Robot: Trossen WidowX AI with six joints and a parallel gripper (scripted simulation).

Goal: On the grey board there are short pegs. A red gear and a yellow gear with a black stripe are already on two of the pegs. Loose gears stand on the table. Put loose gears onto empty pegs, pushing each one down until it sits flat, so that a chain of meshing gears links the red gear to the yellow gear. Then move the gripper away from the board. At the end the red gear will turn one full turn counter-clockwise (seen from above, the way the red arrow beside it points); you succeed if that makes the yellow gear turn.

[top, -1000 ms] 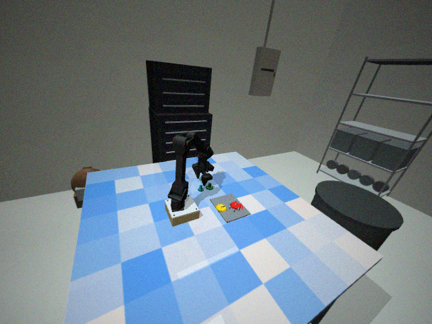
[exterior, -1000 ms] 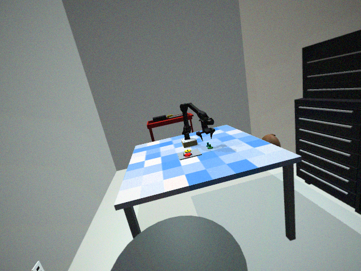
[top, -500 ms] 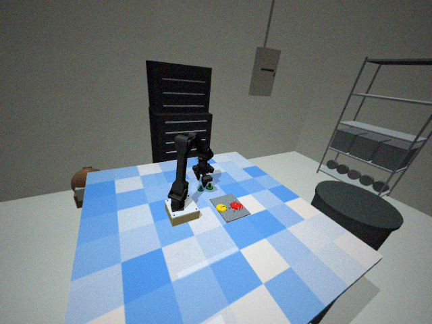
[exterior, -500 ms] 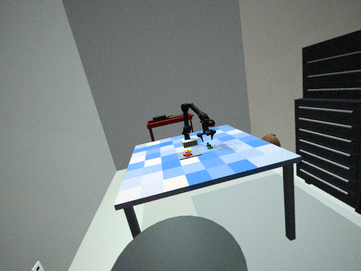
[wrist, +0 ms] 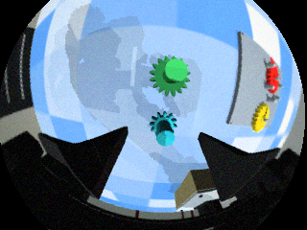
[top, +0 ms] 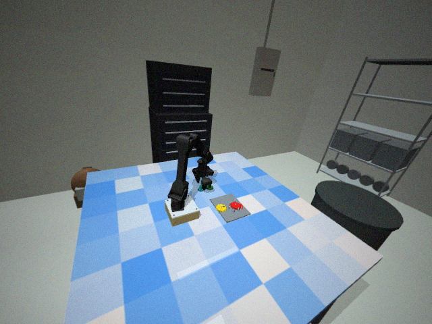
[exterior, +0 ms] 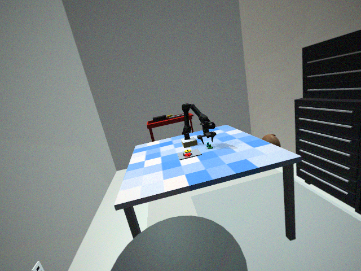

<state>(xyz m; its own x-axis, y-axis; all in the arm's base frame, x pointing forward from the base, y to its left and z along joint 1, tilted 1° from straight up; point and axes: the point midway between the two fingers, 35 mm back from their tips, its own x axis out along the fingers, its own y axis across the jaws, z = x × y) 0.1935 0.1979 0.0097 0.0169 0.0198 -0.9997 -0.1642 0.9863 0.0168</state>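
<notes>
Right now my gripper tip is 10 mm above the teal gear. Round my gripper tip: yellow gear 220 mm to the right, 70 mm ahead, 10 mm below; red gear 220 mm to the right, 160 mm ahead, 10 mm below; green gear 70 mm ahead, 10 mm to the left, 10 mm below.
</notes>
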